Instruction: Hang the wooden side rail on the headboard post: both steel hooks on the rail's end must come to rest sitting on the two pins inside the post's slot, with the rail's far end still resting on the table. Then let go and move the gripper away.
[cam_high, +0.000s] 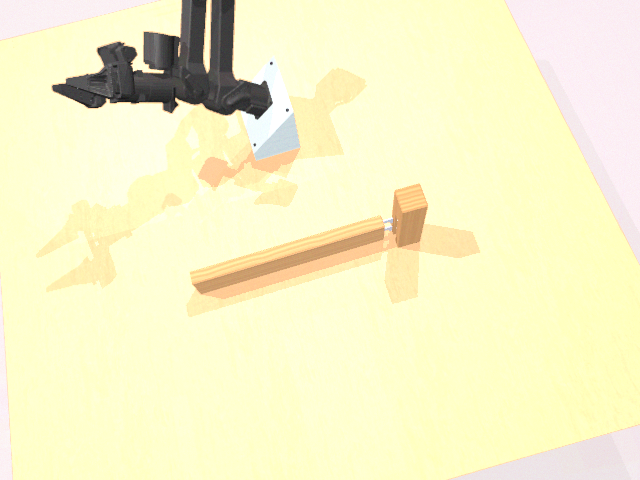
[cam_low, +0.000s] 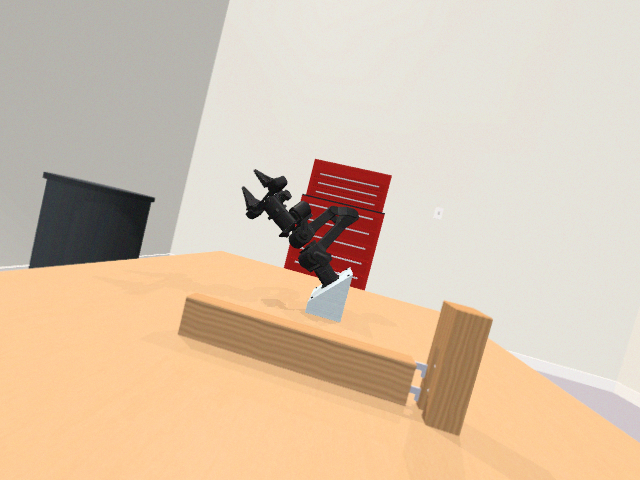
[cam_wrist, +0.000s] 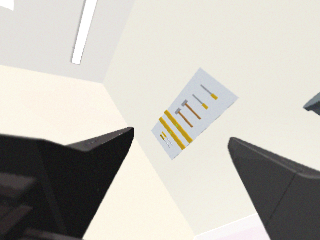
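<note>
The headboard post is 55 cm to the left of my gripper tip, 32 cm ahead of it and 26 cm below it.
</note>
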